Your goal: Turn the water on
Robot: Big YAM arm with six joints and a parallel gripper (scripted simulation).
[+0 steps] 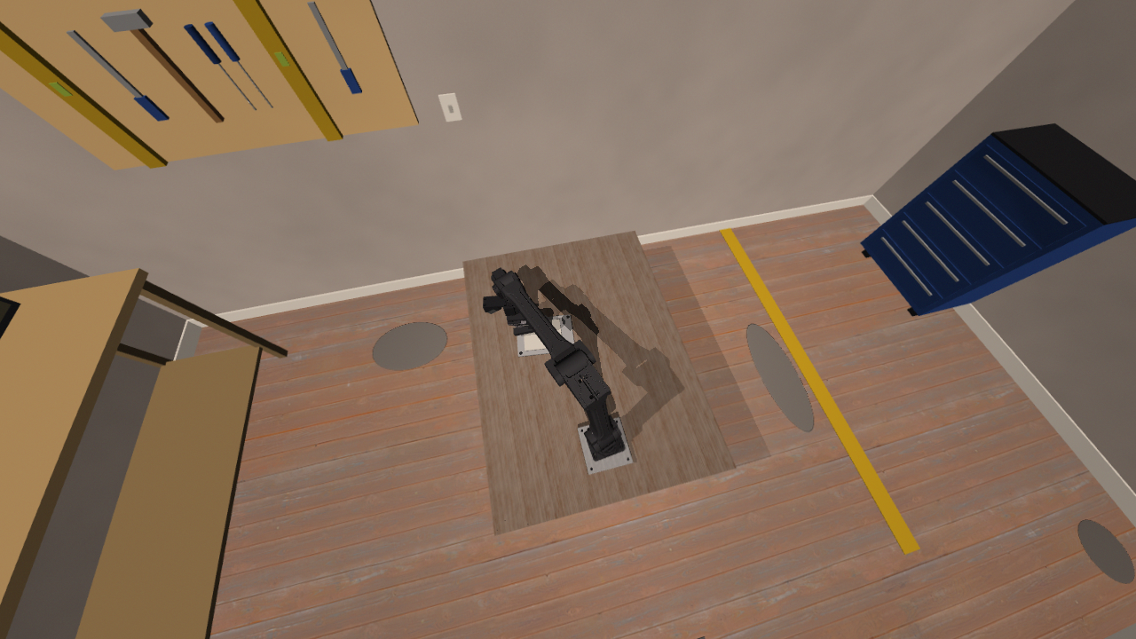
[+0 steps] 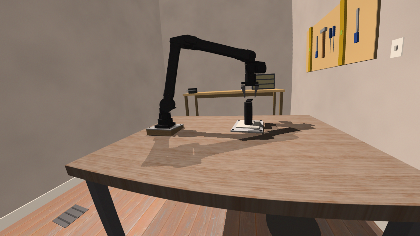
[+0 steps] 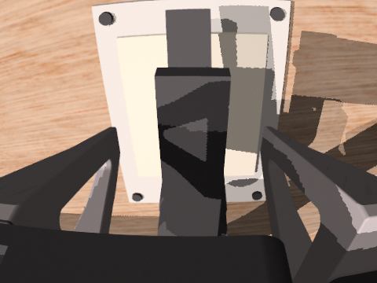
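My hand is 1 cm past the lever, 3 cm to the left of it and 2 cm above it. Also, from my hand: tap (1 cm behind, 6 cm to the right, 8 cm below).
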